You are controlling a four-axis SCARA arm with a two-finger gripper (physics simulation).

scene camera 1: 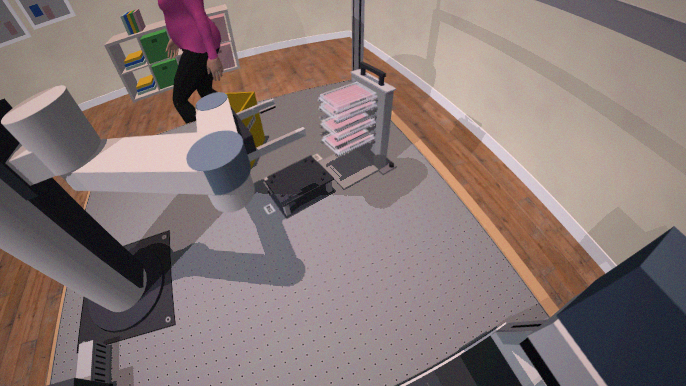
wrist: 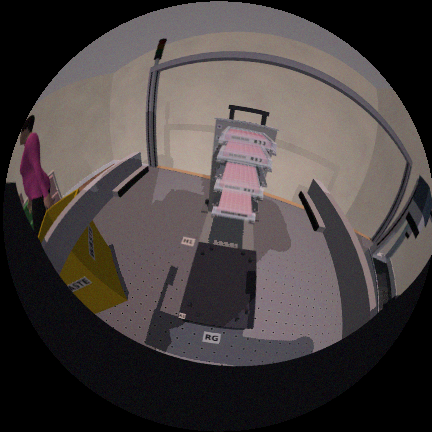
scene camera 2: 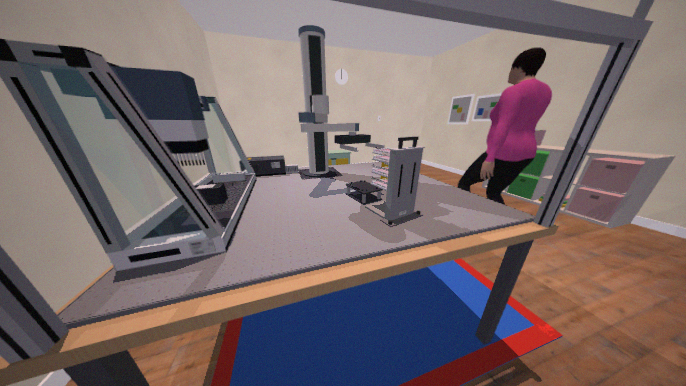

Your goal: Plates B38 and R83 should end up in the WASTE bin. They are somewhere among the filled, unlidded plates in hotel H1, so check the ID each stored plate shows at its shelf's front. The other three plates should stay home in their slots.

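Places are measured from the arm's base along level axes (x ahead, y left, z up), in centimetres.
Pixels of known places: gripper, between the fingertips: [scene camera 1: 287, 115] [wrist: 222, 167] [scene camera 2: 370, 148]; arm's base, origin of its link: [scene camera 1: 128, 289] [scene camera 2: 319, 174].
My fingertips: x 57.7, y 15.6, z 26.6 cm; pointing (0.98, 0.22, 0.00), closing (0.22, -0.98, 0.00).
For each thing: its middle in the pictures, then the offset to it from my fingertips. "spot": a spot on its surface instead.
- Hotel H1, middle of its body: [wrist: 234, 173] [scene camera 1: 355, 120] [scene camera 2: 396, 176] dx +19.5, dy +3.0, dz -9.2 cm
- top plate, middle of its body: [wrist: 246, 135] [scene camera 1: 348, 95] [scene camera 2: 391, 151] dx +16.5, dy +1.3, dz +0.6 cm
- third plate, middle of its body: [wrist: 239, 174] [scene camera 1: 348, 121] [scene camera 2: 389, 172] dx +16.5, dy +1.3, dz -7.8 cm
- lowest visible plate, middle of its body: [wrist: 235, 196] [scene camera 1: 348, 137] [scene camera 2: 388, 184] dx +16.5, dy +1.3, dz -13.5 cm
- yellow WASTE bin, middle of its body: [wrist: 77, 257] [scene camera 1: 236, 130] [scene camera 2: 394, 168] dx -14.2, dy +23.7, dz -15.3 cm
- framed machine, a spot on its surface: [scene camera 1: 625, 310] spot: dx +12.1, dy -64.4, dz +19.8 cm
Hotel H1 [scene camera 1: 384, 125] [scene camera 2: 404, 185] [wrist: 218, 126] holds several pink-filled, unlidded plates stacked on its shelves. In the wrist view, the top plate [wrist: 245, 136] has a blurred label resembling B33. The plate below it [wrist: 244, 152] has one resembling R83. The third plate [wrist: 241, 175] has an unreadable label, and the lowest visible plate [wrist: 236, 204] shows no legible ID. My gripper [scene camera 1: 289, 117] [scene camera 2: 370, 148] [wrist: 222, 167] is open and empty, in front of the hotel and apart from the plates, fingers pointing towards it. The yellow WASTE bin [scene camera 1: 258, 125] [wrist: 97, 282] stands left of my gripper in the wrist view.
A low black stand [scene camera 1: 300, 178] [scene camera 2: 364, 187] [wrist: 220, 285], with an RG label beside it, stands in front of the hotel. A framed machine [scene camera 1: 625, 310] [scene camera 2: 167, 102] stands on the table's other side. A person [scene camera 1: 190, 30] [scene camera 2: 522, 120] [wrist: 33, 165] is beyond the table, near the shelves.
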